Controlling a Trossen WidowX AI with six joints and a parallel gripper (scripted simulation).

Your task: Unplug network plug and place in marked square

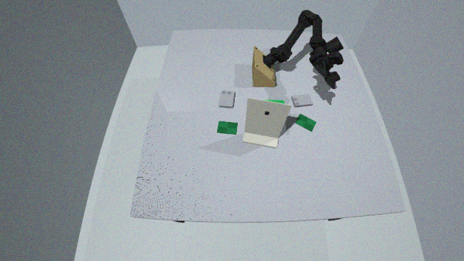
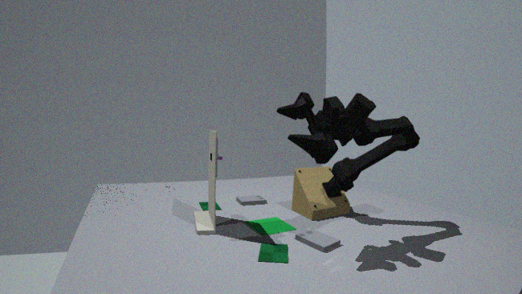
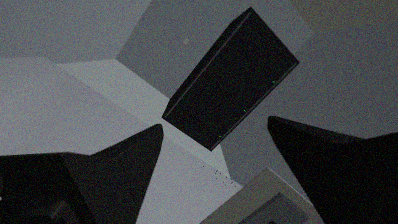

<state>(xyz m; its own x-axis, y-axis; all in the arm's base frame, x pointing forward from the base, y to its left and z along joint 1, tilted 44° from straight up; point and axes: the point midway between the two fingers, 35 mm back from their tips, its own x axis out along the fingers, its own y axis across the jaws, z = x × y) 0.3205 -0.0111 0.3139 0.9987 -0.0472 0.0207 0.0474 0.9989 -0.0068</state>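
Now: gripper tip 25 cm to the left of the purple plug, 11 cm above it and 7 cm short of it. From my gripper tip the other things lie so: upright grey panel (25 cm to the right, 19 cm below, 9 cm ahead); green marked square (32 cm below, 17 cm to the right, 8 cm behind).
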